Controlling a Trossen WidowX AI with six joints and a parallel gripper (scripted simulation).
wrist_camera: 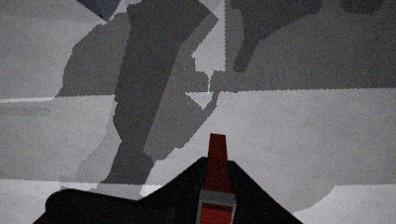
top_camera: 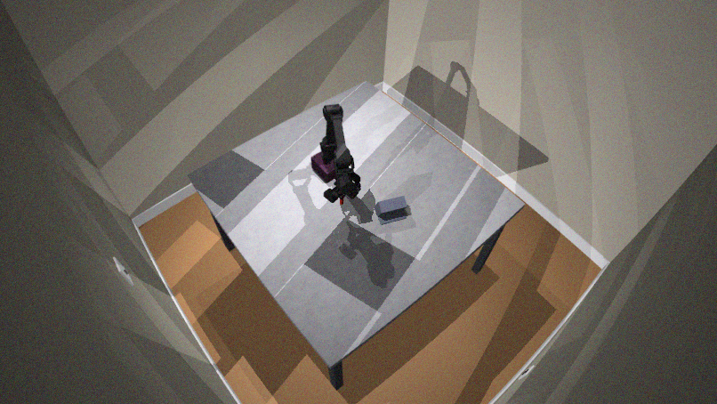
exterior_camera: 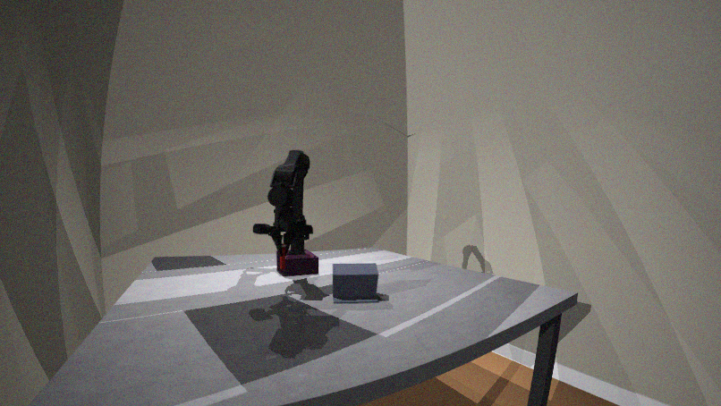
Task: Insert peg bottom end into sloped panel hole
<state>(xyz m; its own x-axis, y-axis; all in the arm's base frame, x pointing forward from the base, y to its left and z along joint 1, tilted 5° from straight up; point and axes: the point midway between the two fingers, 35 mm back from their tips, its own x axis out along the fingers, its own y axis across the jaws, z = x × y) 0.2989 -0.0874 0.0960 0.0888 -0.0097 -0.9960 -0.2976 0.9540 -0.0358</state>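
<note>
Now: the grey sloped panel 200 mm to the left of my gripper tip, 110 mm ahead of it and 70 mm below it. From my gripper tip the other things lie so: red peg: 20 mm above.
</note>
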